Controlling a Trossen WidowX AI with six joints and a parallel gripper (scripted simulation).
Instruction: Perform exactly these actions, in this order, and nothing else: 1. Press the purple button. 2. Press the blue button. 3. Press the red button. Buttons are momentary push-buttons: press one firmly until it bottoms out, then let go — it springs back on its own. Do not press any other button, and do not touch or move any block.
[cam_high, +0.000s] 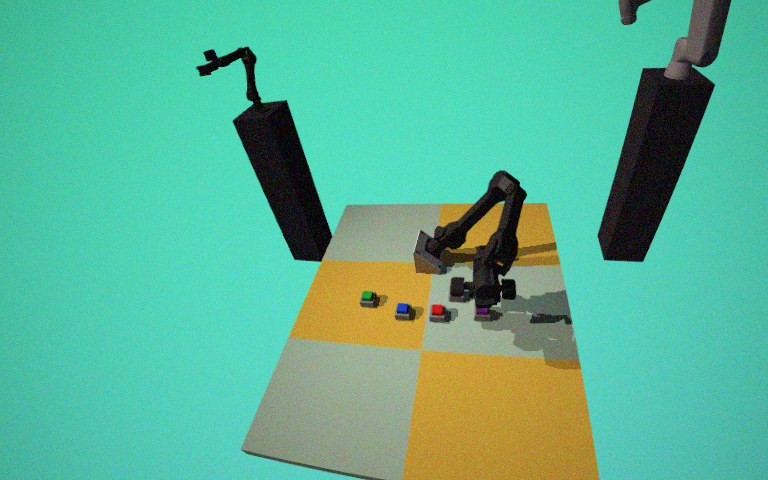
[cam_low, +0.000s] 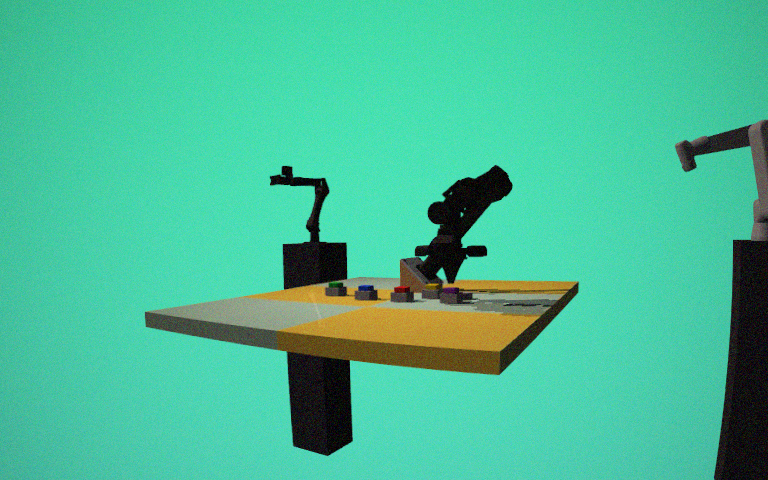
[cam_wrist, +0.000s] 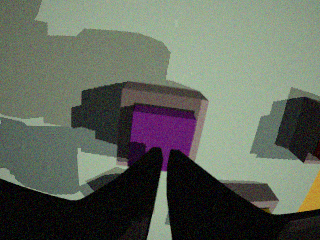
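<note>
Right now the purple button is 20 mm below my gripper tip. Round my gripper tip: small grey block 70 mm behind, 10 mm to the left, 40 mm below; yellow button 70 mm behind, 90 mm to the right, 20 mm below; red button 20 mm ahead, 140 mm to the right, 20 mm below.
</note>
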